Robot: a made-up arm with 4 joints.
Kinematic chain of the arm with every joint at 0, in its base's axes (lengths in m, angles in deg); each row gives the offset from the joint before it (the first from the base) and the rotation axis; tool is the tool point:
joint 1: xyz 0 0 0.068 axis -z
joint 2: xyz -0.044 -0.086 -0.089 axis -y
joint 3: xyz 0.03 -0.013 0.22 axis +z
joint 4: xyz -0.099 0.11 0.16 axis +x
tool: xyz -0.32 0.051 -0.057
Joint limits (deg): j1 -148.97..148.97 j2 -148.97..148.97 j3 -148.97..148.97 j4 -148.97..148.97
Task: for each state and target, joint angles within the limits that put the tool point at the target. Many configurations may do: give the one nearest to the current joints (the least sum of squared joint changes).
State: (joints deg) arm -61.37 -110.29 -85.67 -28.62
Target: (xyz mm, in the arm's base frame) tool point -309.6 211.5 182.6
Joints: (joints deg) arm -91.02 -75.34 -52.47 -35.06
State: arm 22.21 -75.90 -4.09 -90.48
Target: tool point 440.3 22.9 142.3
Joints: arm -0.21 -118.29 -11.15 -108.03
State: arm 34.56 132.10 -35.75 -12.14
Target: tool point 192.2 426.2 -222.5
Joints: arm 65.96 121.72 -60.12 10.26
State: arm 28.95 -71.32 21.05 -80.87
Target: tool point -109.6 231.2 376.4
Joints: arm 14.02 -25.40 -32.71 -61.99
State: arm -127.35 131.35 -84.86 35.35
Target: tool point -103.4 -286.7 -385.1
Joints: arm -146.87 146.70 -41.88 -5.15
